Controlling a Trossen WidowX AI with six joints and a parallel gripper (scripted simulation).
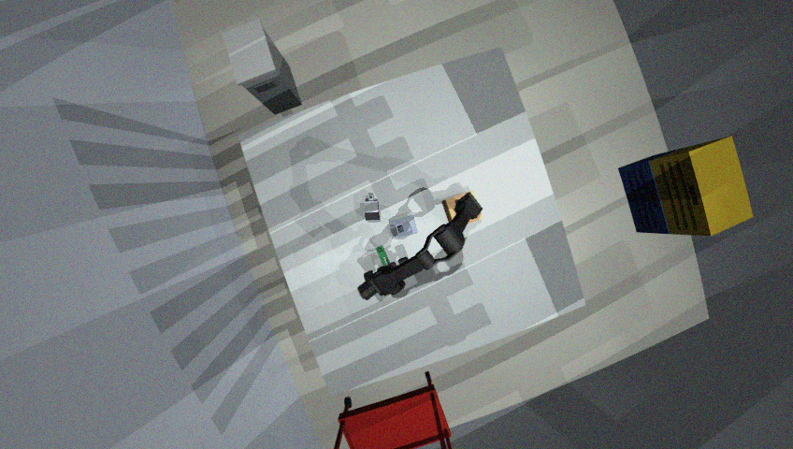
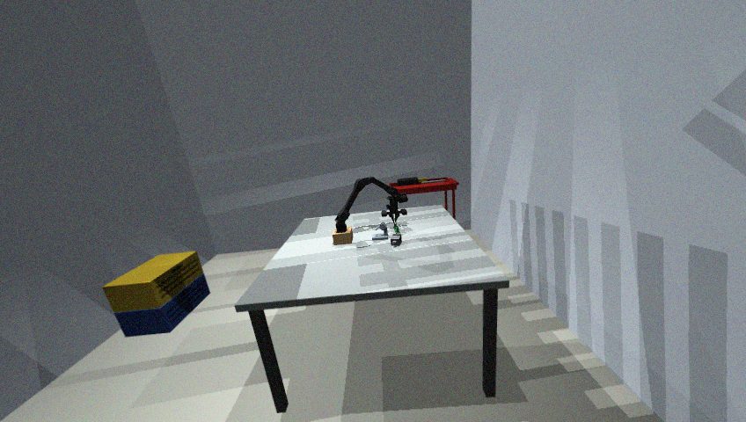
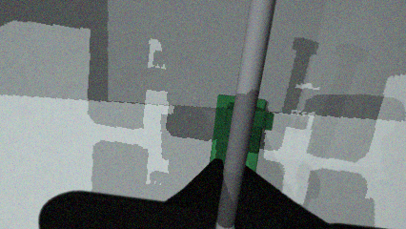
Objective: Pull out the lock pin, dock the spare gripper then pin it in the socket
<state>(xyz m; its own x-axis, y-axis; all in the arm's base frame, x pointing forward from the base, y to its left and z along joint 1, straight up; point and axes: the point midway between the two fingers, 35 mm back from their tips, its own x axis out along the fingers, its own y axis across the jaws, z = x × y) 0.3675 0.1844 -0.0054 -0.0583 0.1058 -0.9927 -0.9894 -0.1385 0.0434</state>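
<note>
My gripper tip is now 1 cm short of the green part, 3 cm to the left of it and 2 cm above it. The rest, counted from my gripper tip: spare gripper (1 cm ahead, 28 cm to the right, 2 cm below); grey mount (9 cm behind, 16 cm to the right, 1 cm above).
</note>
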